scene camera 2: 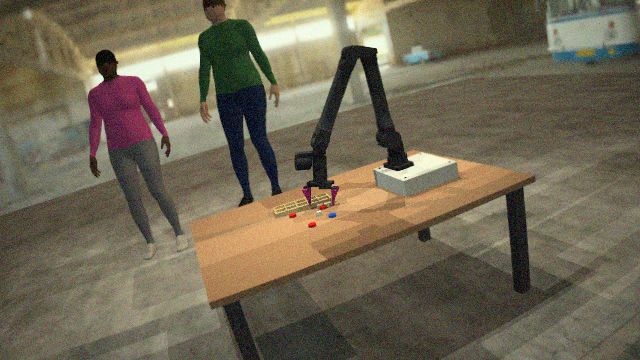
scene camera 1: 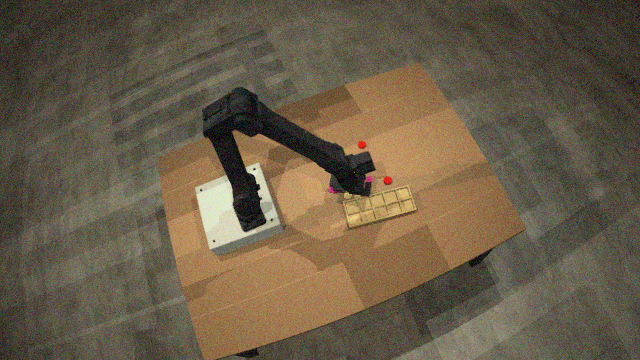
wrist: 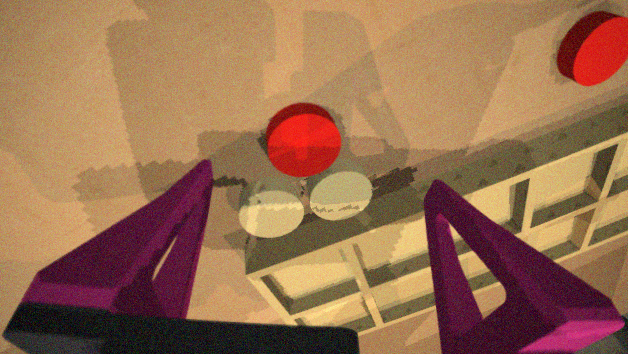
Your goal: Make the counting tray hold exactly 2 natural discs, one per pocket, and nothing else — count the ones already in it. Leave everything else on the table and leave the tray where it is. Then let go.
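The counting tray (scene camera 1: pixel 382 219) (scene camera 2: pixel 280 213) (wrist: pixel 310 256) is pale wood with two rows of pockets; the pockets I can see hold no disc, and part of it is hidden behind a finger in the wrist view. Two natural discs lie on the table just outside the tray's near corner: the left one (wrist: pixel 271 215) and the right one (wrist: pixel 341 196), side by side in the wrist view. My gripper (scene camera 1: pixel 350 184) (scene camera 2: pixel 321 205) (wrist: pixel 324 180) is open and empty above them, its magenta fingertips wide apart on either side.
A red disc (wrist: pixel 304 145) (scene camera 2: pixel 323 207) lies right against or beside the natural discs. A second red disc (scene camera 1: pixel 388 180) (scene camera 2: pixel 293 215) (wrist: pixel 602 52) lies beside the tray's long side. A third red disc (scene camera 1: pixel 362 144) (scene camera 2: pixel 312 225), a blue disc (scene camera 2: pixel 332 215) and a small white object (scene camera 2: pixel 319 213) lie farther off.
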